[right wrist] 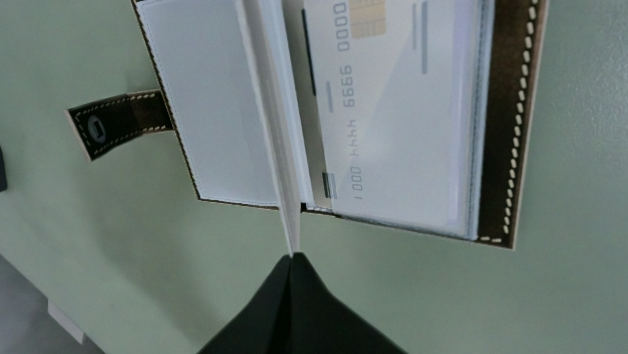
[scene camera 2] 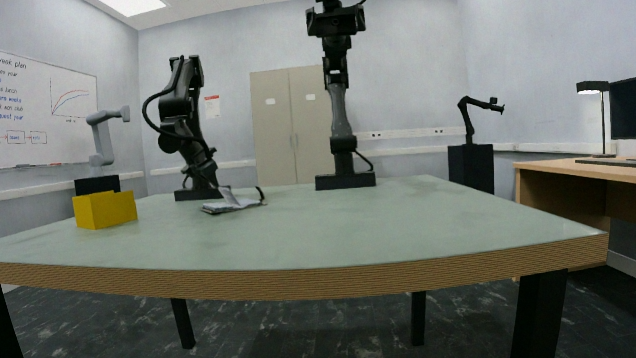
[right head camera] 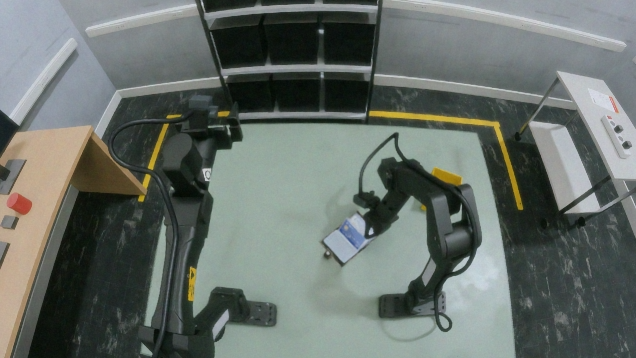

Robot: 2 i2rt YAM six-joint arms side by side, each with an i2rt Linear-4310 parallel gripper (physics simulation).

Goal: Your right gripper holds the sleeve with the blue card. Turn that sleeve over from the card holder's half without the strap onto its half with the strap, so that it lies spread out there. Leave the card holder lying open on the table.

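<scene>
The card holder [right head camera: 341,250] [scene camera 2: 216,208] [right wrist: 505,125] lies open on the table. Its strap [right head camera: 327,254] [scene camera 2: 260,194] [right wrist: 120,117] sticks out past one half, at the left in the right wrist view. The sleeve with the blue card [right head camera: 353,233] [scene camera 2: 229,198] [right wrist: 272,125] stands up near the spine, seen almost edge-on in the right wrist view. My right gripper [right head camera: 370,232] [scene camera 2: 220,188] [right wrist: 295,270] is shut on that sleeve's outer corner. A pale card [right wrist: 395,125] lies in a clear sleeve on the half without the strap. My left gripper [right head camera: 232,128] [scene camera 2: 336,22] is open, high above the table, away from the holder.
A yellow block-like object [right head camera: 447,176] [scene camera 2: 104,209] stands on the table [right head camera: 280,175] [scene camera 2: 350,230], partly behind my right arm in the right head camera. A shelf rack [right head camera: 300,116] stands beyond the table's far edge. A wooden desk [right head camera: 55,145] [scene camera 2: 555,167] stands off to one side.
</scene>
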